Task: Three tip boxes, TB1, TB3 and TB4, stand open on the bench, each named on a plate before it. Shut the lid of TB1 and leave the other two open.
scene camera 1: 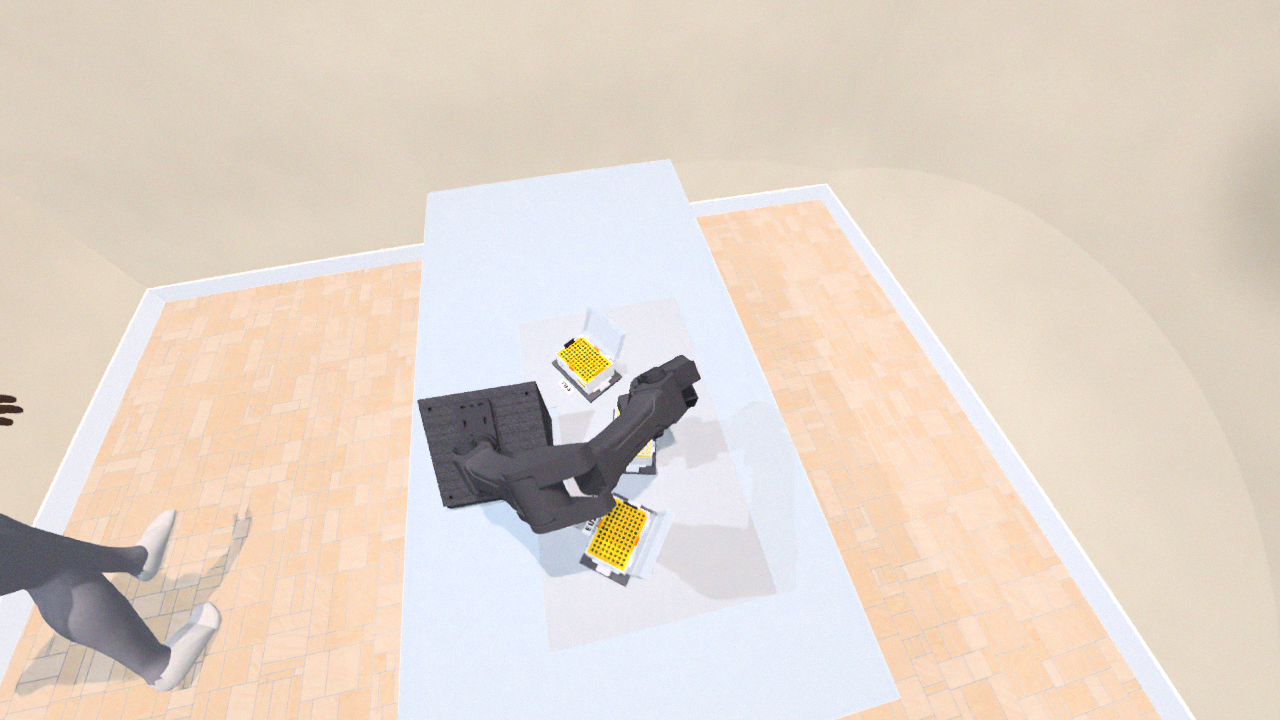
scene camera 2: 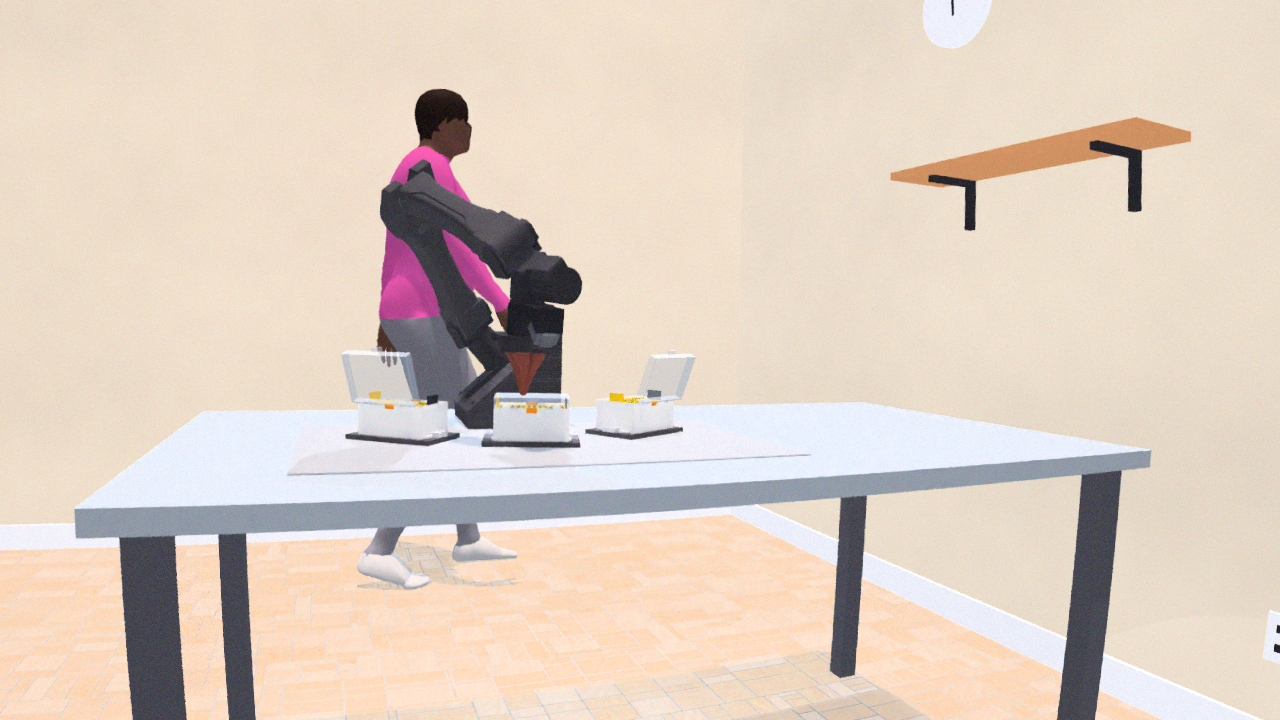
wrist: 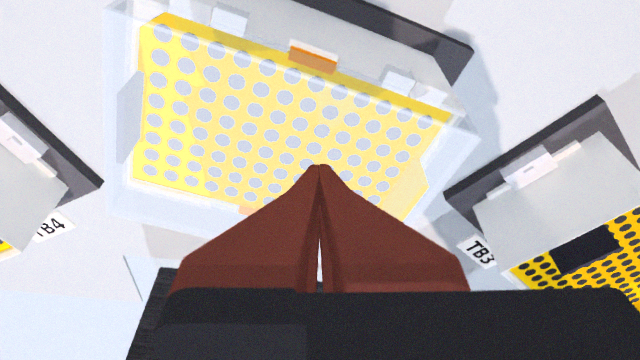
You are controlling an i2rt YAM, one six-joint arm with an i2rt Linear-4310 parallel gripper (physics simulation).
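Where they show: gripper, fingertip midpoint: (scene camera 2: 522,394) (wrist: 319,179); arm's base, origin of the base link: (scene camera 1: 482,446) (scene camera 2: 502,364).
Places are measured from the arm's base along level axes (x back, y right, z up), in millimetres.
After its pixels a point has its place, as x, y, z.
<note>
TB1 (scene camera 1: 643,452) @[-327, 62, -32] (scene camera 2: 530,425) @[-356, 14, -76] (wrist: 250,120) @[-340, -6, -32] is the middle white box with yellow tip rack. Its clear lid (scene camera 2: 531,400) @[-357, 13, -36] lies down over the rack, seemingly level; whether it is latched cannot be told. My gripper (scene camera 2: 523,392) @[-319, 20, -31] (wrist: 319,179) @[-319, 20, -31] is shut and empty, its fingertips at or just above the lid's top, toward the arm-base side. In scene camera 1 the arm hides the fingers and much of TB1. TB4 (scene camera 1: 584,360) (scene camera 2: 617,415) @[-267, -159, -73] (wrist: 25,200) @[-240, -141, -75] and TB3 (scene camera 1: 617,535) (scene camera 2: 402,419) @[-299, 211, -71] (wrist: 560,185) @[-291, 164, -81] stand on either side, lids raised in the scene views. TB1's name plate does not show.
The dark arm base (scene camera 1: 514,411) @[-78, -46, 42] stands on the bench (scene camera 1: 546,241) @[-159, -704, -112] (scene camera 2: 895,438) @[-380, -671, -112] behind the boxes. The boxes stand on a pale mat (scene camera 1: 716,546) @[-444, 261, -109] (scene camera 2: 716,454) @[-483, -252, -109]. A person in a pink top (scene camera 2: 411,268) stands behind the bench, beyond the arm.
</note>
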